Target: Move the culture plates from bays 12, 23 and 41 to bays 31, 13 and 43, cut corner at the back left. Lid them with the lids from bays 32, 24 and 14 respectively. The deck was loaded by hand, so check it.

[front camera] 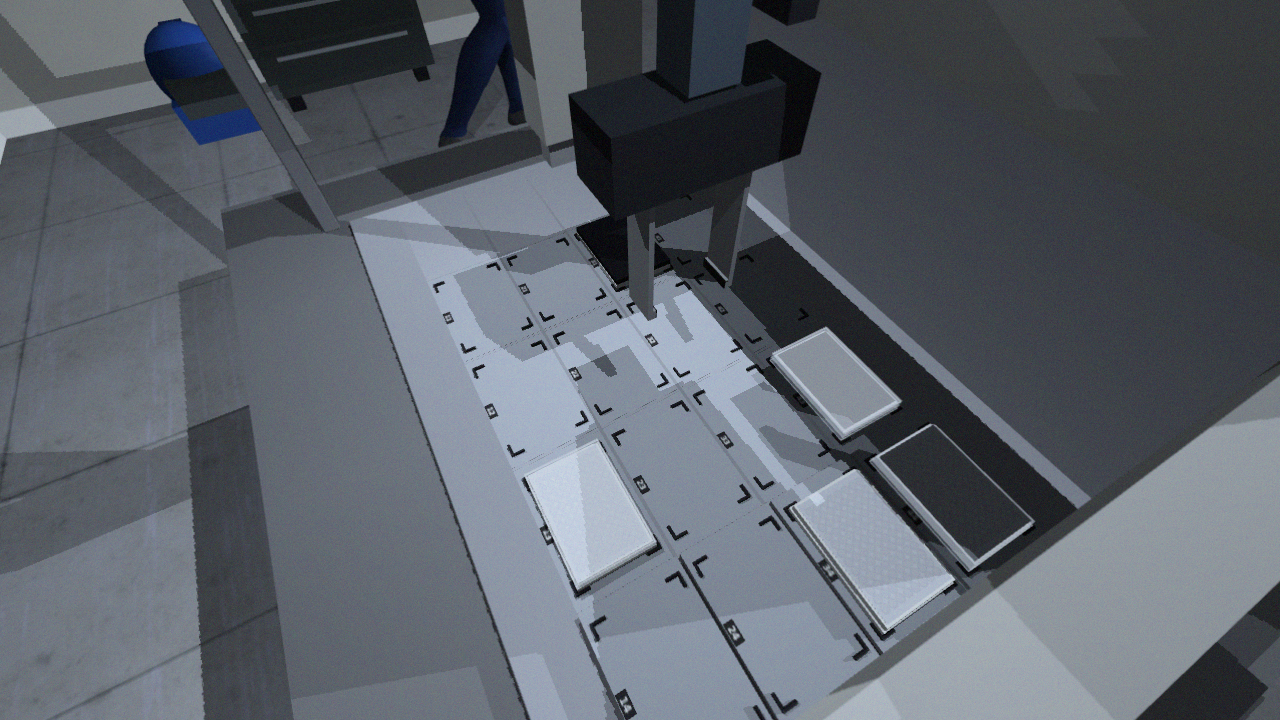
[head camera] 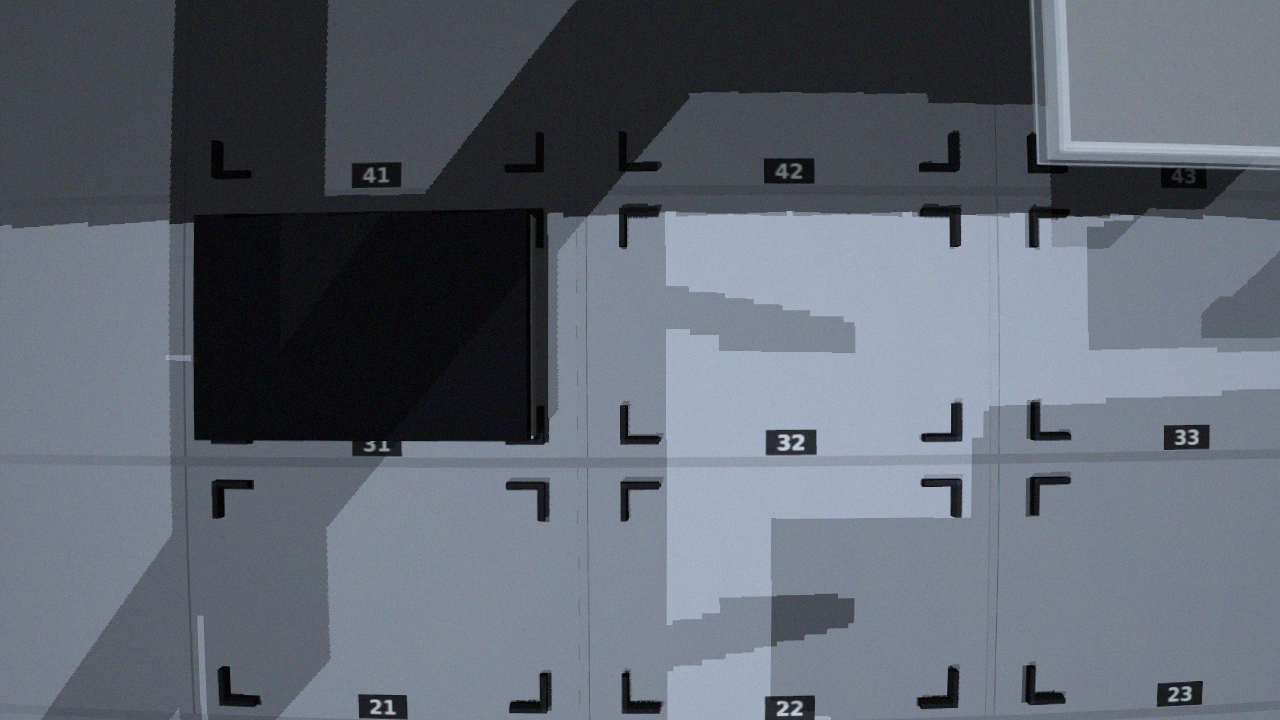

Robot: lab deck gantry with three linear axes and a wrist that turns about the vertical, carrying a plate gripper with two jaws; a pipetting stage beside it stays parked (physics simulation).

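Pixels of known places: gripper, between the fingertips: (front camera: 680, 290); robot's base, origin of its link: (front camera: 436, 286).
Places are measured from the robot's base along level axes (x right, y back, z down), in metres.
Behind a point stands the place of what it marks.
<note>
A black-topped plate (front camera: 613, 253) {y -0.078, x -0.236, z -0.017 m} (head camera: 362, 326) {y -0.066, x -0.257, z -0.017 m} sits in bay 31. A pale covered plate (front camera: 590, 514) {y -0.401, x -0.041, z -0.016 m} sits in bay 13. Another pale-rimmed plate (front camera: 835, 383) {y -0.400, x -0.357, z -0.017 m} (head camera: 1172, 71) {y -0.373, x -0.353, z -0.017 m} with a plain grey top sits in bay 43, cut off by the edge of the head view. Bays 12, 23, 41, 32, 24 and 14 hold no plate or lid. Cut corners are too small to tell. My gripper (front camera: 684, 298) {y -0.300, x -0.199, z -0.160 m} hangs over the rear right of the deck, near bays 31, 32 and 42. Its jaws are wide apart with nothing visible between them. It does not show in the head view.
A pale plate with wells (front camera: 872, 548) {y -0.562, x -0.253, z -0.029 m} sits in bay 34. Beside it in bay 44 is a pale-rimmed plate (front camera: 951, 497) {y -0.563, x -0.355, z -0.029 m} with a dark-looking top. A pale beam (front camera: 1065, 564) {y -0.610, x -0.096, z -0.400 m} crosses the front right. A person's blue legs (front camera: 474, 76) show beyond the deck.
</note>
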